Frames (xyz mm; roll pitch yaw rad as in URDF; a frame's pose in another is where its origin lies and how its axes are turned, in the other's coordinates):
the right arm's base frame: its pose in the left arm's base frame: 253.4 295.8 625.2 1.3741 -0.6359 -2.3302
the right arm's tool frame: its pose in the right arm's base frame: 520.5 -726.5 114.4 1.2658 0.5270 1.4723
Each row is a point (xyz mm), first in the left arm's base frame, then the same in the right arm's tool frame.
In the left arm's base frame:
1: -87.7 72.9 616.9
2: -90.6 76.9 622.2
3: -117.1 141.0 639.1
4: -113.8 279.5 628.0
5: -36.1 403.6 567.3
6: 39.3 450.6 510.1
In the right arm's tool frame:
1: 422.3 233.1 -190.5
2: 422.9 239.1 -186.5
3: 402.5 307.3 -180.0
4: 372.3 430.0 -237.9
5: 367.3 512.7 -373.0
6: 377.0 526.1 -477.4

